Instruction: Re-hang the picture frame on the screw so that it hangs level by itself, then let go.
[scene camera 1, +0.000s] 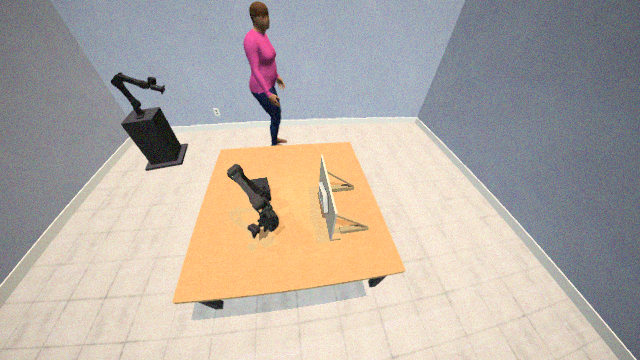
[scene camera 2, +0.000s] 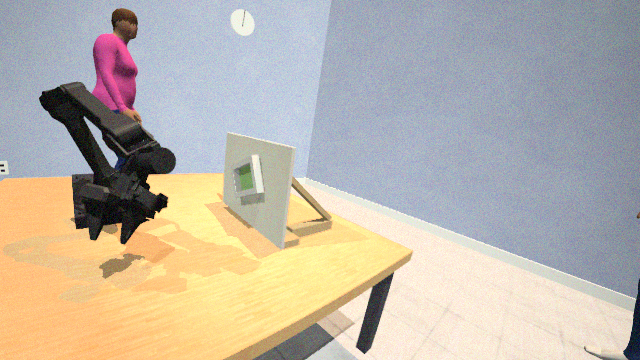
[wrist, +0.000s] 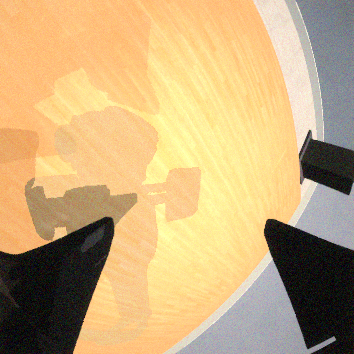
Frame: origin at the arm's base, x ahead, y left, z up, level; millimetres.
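Seen in the pictures: gripper, between the fingertips: (scene camera 1: 259, 235) (scene camera 2: 108, 242) (wrist: 191, 227); arm's base, origin of its link: (scene camera 1: 261, 191).
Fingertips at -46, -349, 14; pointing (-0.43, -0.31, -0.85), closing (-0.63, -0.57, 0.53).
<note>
Offsets run from my fingertips to a thing's top centre, as dx, dy, dz. "spot": to the spot under its first point. Level surfaces: height alone.
The picture frame (scene camera 1: 323, 198) (scene camera 2: 258, 175), with a thick white border and a green picture, is on the front face of the upright grey-white board @[spot: +414, -105, +90] (scene camera 1: 332, 225) (scene camera 2: 275, 200). In scene camera 2 it looks tilted, its top edge rising to the right against the board's top edge. The screw does not show. My gripper (scene camera 2: 109, 240) (wrist: 191, 227) is open and empty, its fingers pointing down above the table, to the left of the board and apart from the frame. The picture frame does not show in the wrist view.
Wooden braces @[spot: +578, -84, -54] (scene camera 1: 352, 227) (scene camera 2: 311, 228) stand behind the board on the wooden table @[dz -92] (scene camera 1: 300, 270) (scene camera 2: 200, 320). A person in pink (scene camera 1: 261, 60) (scene camera 2: 114, 70) stands beyond the table. A black pedestal (scene camera 1: 152, 139) carries another arm at the back left. Part of another person (scene camera 2: 634, 320) shows at the right edge.
</note>
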